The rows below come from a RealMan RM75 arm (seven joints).
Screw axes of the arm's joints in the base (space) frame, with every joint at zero. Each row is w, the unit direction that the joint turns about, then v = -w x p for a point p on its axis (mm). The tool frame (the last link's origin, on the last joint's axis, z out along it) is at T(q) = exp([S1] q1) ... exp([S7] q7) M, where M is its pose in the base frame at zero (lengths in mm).
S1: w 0 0 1 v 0 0 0
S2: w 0 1 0 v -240.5 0 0
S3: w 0 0 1 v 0 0 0
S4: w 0 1 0 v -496.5 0 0
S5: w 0 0 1 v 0 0 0
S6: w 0 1 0 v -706.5 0 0
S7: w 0 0 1 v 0 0 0
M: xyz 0 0 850.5 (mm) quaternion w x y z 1 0 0 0
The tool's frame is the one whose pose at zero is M.
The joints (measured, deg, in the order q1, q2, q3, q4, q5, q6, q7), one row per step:
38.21 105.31 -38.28 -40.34 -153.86 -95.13 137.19
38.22 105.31 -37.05 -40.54 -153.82 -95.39 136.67
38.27 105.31 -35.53 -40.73 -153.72 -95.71 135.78
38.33 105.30 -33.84 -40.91 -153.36 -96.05 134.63
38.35 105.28 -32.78 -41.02 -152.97 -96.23 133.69
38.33 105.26 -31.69 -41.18 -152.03 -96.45 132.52
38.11 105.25 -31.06 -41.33 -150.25 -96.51 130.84
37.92 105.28 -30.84 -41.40 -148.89 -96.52 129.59
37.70 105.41 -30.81 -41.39 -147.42 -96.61 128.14
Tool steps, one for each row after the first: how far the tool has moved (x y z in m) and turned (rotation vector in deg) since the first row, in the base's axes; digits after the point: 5 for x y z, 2 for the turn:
-0.00060 0.00047 0.00191 0.71 0.75 0.26
-0.00156 0.00117 0.00408 1.52 1.72 0.85
-0.00305 0.00222 0.00643 2.52 2.97 1.73
-0.00413 0.00306 0.00801 3.22 3.82 2.55
-0.00621 0.00440 0.00972 4.16 5.08 3.75
-0.00875 0.00586 0.01083 5.21 6.58 5.67
-0.01058 0.00670 0.01104 5.83 7.59 7.14
-0.01272 0.00701 0.00994 6.17 8.70 8.80

